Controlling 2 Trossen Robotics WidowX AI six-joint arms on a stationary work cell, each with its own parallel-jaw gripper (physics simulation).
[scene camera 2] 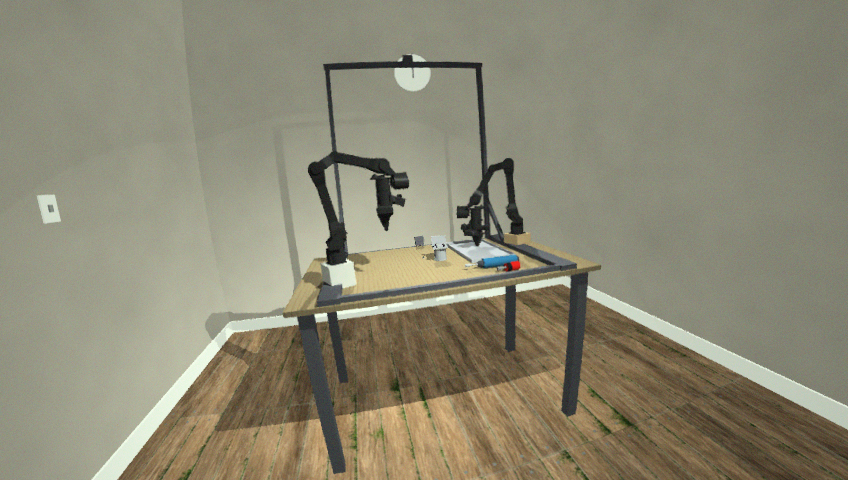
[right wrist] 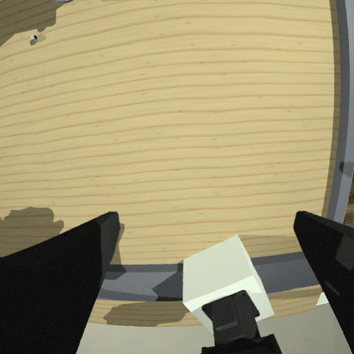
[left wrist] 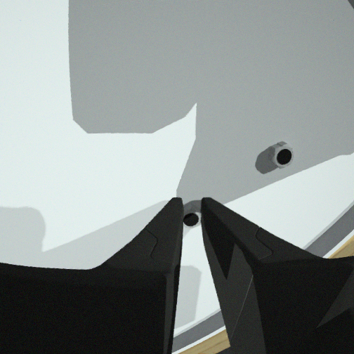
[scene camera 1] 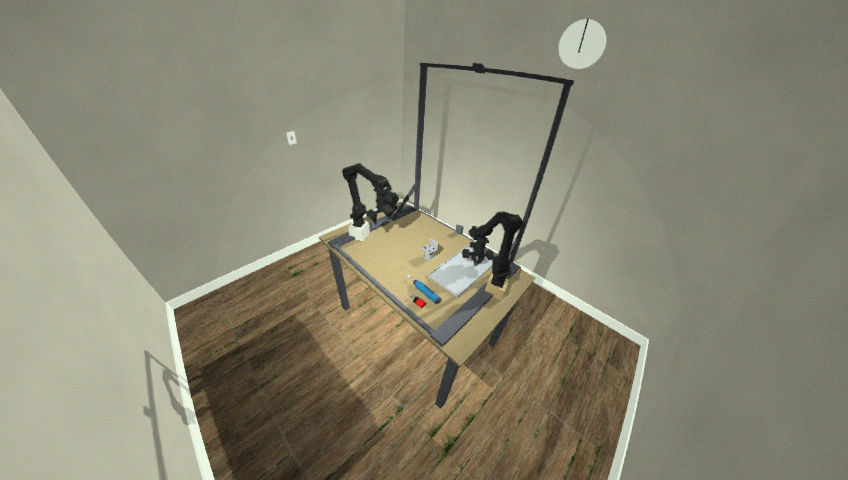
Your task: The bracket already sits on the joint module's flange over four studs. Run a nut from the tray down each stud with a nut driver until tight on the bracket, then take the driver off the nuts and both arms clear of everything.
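Places are measured from the left arm's base along level axes (x ahead, y left, z up), in metres.
Pixels of known places: left gripper, fingertip midpoint: (scene camera 2: 477, 246) (scene camera 1: 475, 264); right gripper, fingertip midpoint: (scene camera 2: 386, 229) (scene camera 1: 382, 222); left arm's base, origin of the base link: (scene camera 2: 517, 233) (scene camera 1: 498, 282); right arm's base, origin of the base link: (scene camera 2: 336, 262) (scene camera 1: 358, 224).
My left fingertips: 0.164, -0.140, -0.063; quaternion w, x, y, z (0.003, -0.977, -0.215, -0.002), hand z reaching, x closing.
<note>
Ahead of a thing's pixels: the offset from my left fingertips to its top centre, as dx, dy, dz. "spot": to the spot under its first point. Level surfaces: height alone.
The white tray @(+0.049, +0.058, +0.010) (scene camera 1: 455, 281) (left wrist: 30, 100) lies at the right of the table. My left gripper (scene camera 1: 477, 260) (scene camera 2: 476, 243) (left wrist: 190, 206) is low over it, its fingertips closed around a nut (left wrist: 191, 219). Another nut (left wrist: 284, 156) stands on the tray to the upper right. My right gripper (scene camera 2: 386, 228) (right wrist: 209, 221) is open and empty, high above the table. The pale bracket (scene camera 1: 430, 247) (scene camera 2: 438, 240) stands upright on the joint module @(+0.283, +0.074, +0.068) (scene camera 2: 439, 255); studs are too small to make out. A blue driver @(spot: +0.158, +0.359, +0.033) (scene camera 1: 426, 290) (scene camera 2: 498, 261) and a red-handled driver @(+0.180, +0.426, +0.028) (scene camera 1: 419, 302) (scene camera 2: 512, 266) lie near the front edge.
A small grey block @(+0.213, -0.275, +0.051) (scene camera 1: 459, 228) (scene camera 2: 418, 240) is at the table's back edge. A small nut-like part (right wrist: 33, 38) lies on the wood. Dark rails (scene camera 2: 416, 288) edge the table @(dz -0.006) (scene camera 1: 380, 248), and a tall black frame (scene camera 1: 421, 130) (scene camera 2: 483, 124) rises behind it.
</note>
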